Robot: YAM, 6 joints.
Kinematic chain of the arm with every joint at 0, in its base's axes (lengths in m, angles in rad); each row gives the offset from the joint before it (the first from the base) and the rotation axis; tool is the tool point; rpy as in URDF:
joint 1: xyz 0 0 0.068 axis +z
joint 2: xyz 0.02 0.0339 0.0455 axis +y
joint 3: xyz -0.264 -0.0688 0 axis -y
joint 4: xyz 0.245 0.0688 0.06 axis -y
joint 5: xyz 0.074 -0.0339 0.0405 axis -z
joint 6: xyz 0.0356 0 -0.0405 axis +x
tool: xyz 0 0 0 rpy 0 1.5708 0
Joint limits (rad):
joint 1: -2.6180..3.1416
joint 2: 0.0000..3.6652
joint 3: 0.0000..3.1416
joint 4: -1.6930..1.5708
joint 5: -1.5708..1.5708
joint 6: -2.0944..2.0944
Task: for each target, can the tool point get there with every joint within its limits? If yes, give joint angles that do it. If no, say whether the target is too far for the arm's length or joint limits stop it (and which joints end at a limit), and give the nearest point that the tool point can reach.
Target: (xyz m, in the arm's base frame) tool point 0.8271 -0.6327 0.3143
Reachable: no: too far | nearest point 0.5036 -0.3853 0.2342 | short by 0.415 m
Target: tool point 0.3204 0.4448 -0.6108
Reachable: no: too far | nearest point 0.2408 0.3342 -0.3414 | short by 0.302 m
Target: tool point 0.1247 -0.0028 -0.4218
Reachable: no: joint limits stop it (at a limit: joint 2) | nearest point 0.1423 -0.0032 -0.3644 | short by 0.060 m
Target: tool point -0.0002 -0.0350 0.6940
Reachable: yes | joints 2.2560 1.1245 2.3689 -0.1349 -0.6778 0.2425
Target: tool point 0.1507 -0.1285 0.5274
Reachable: yes | joints -0.8803 1.3511 1.9990 -1.1413 -1.3051 0.3885
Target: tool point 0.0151 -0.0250 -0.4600
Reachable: no: joint limits stop it (at a limit: joint 2) | nearest point 0.0453 -0.0750 -0.3425 | short by 0.131 m
